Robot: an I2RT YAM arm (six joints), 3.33 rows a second.
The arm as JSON. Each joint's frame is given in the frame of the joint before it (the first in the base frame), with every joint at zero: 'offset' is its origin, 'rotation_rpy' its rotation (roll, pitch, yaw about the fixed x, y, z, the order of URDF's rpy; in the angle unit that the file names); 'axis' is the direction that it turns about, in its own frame. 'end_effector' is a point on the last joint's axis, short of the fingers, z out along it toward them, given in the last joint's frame.
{
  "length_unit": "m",
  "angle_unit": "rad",
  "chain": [
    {
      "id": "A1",
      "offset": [
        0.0,
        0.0,
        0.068
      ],
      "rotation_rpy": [
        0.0,
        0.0,
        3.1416
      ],
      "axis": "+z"
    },
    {
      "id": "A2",
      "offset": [
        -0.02,
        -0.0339,
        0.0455
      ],
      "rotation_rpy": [
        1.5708,
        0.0,
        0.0
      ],
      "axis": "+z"
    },
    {
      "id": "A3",
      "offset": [
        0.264,
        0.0,
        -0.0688
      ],
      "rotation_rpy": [
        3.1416,
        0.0,
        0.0
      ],
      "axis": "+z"
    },
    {
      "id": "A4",
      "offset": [
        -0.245,
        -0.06,
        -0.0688
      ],
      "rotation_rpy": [
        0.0,
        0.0,
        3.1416
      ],
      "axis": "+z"
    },
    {
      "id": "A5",
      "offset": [
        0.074,
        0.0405,
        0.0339
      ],
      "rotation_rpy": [
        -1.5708,
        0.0,
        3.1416
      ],
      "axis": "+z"
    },
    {
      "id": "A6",
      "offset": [
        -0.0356,
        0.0,
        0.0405
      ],
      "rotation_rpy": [
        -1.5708,
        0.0,
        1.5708
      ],
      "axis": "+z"
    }
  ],
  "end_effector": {
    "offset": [
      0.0,
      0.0,
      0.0
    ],
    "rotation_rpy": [
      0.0,
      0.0,
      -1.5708
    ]
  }
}
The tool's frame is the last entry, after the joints.
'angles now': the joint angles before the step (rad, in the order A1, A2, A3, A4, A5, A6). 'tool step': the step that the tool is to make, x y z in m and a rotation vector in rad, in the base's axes. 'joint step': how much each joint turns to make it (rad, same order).
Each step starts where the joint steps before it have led.
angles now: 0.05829, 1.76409, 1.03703, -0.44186, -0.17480, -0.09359
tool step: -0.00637, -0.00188, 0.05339, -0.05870, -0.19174, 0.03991
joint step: -0.00001, -0.15466, 0.01673, 0.00618, 0.04268, -0.06879
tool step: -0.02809, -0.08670, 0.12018, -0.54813, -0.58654, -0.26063
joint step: -0.24010, -0.29636, 0.00283, 0.34624, 0.34046, -0.37125
